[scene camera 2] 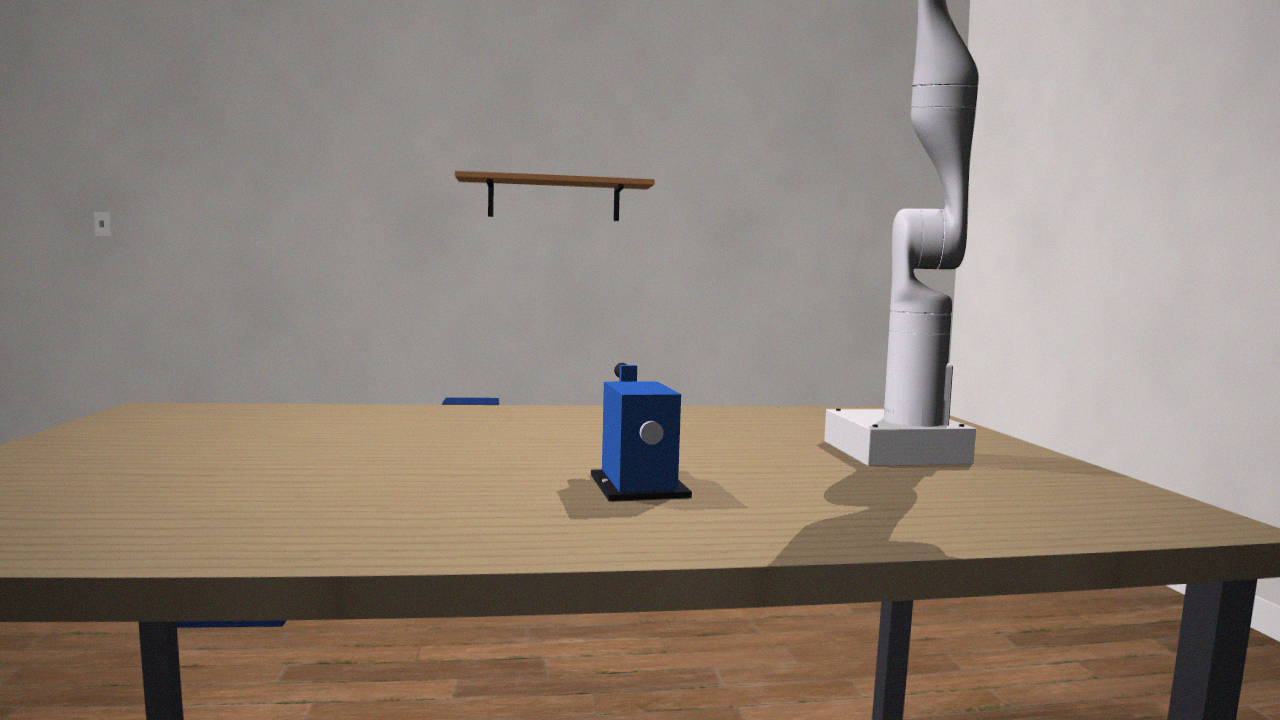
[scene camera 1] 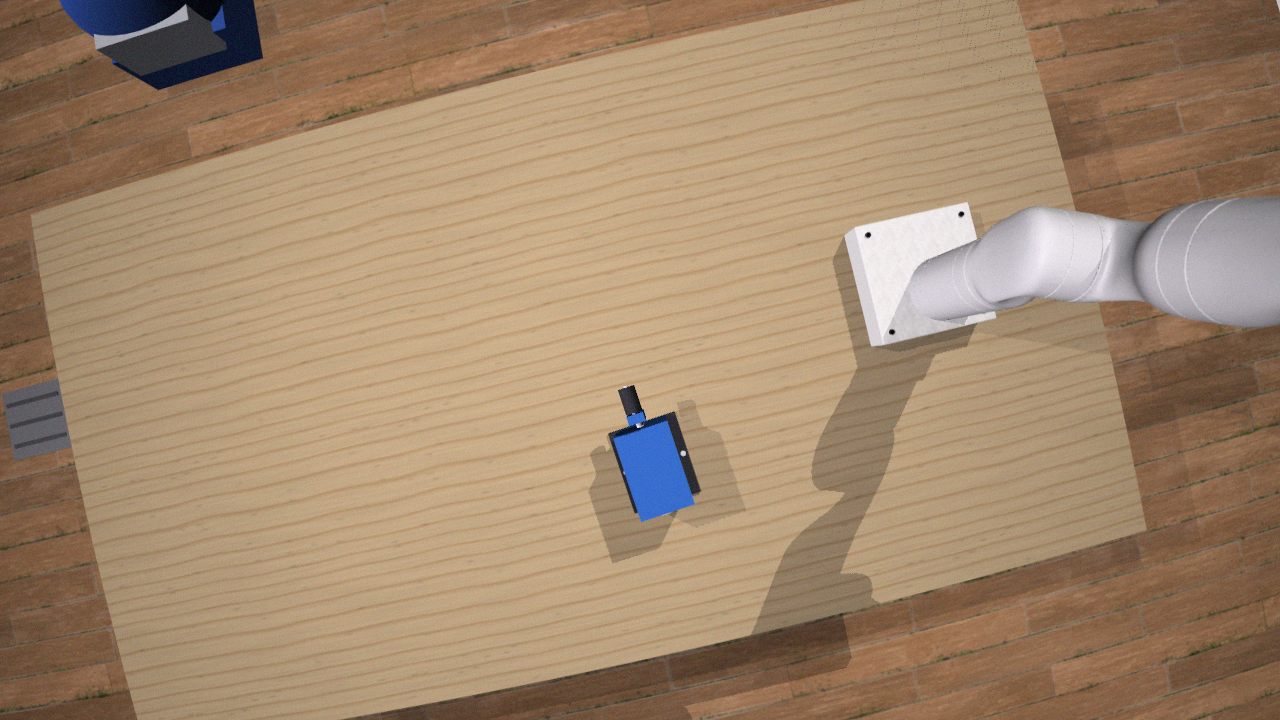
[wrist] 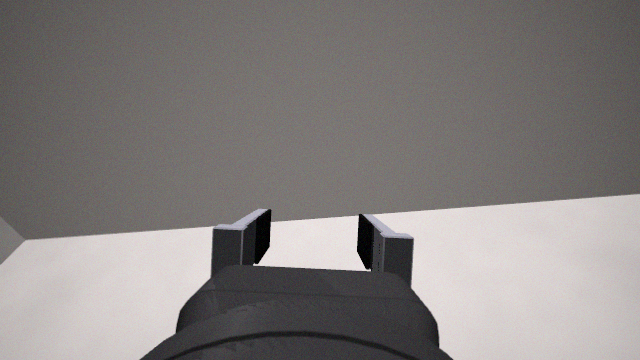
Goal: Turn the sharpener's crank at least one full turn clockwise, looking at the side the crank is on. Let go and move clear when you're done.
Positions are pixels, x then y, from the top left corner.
Labels:
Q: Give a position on a sharpener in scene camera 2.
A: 641, 420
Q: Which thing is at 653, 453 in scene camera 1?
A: A sharpener.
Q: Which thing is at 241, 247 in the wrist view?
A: My gripper.

